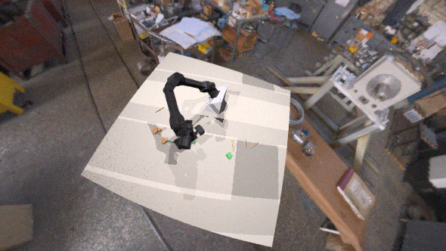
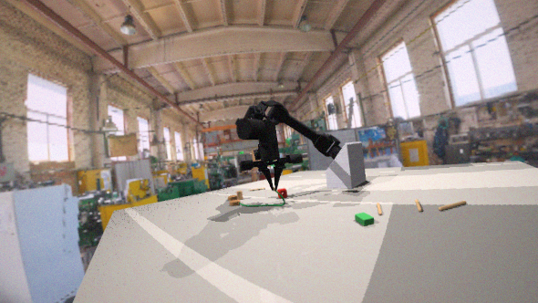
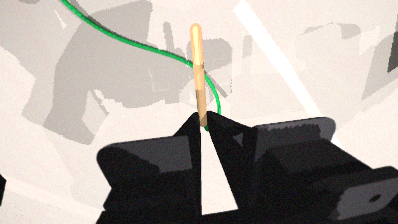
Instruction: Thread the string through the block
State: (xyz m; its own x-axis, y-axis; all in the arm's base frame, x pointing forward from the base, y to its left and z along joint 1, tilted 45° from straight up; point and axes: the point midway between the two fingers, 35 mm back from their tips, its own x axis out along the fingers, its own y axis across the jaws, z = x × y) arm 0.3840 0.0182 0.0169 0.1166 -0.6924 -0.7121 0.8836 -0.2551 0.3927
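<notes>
Now: gripper tip 10 cm to the left of the small red block, 10 cm past it and 4 cm above it. Also, from my gripper tip: wooden peg (24 cm to the right, 4 cm below, 1 cm ahead); then small green block (27 cm to the left, 5 cm below, 4 cm behind).
</notes>
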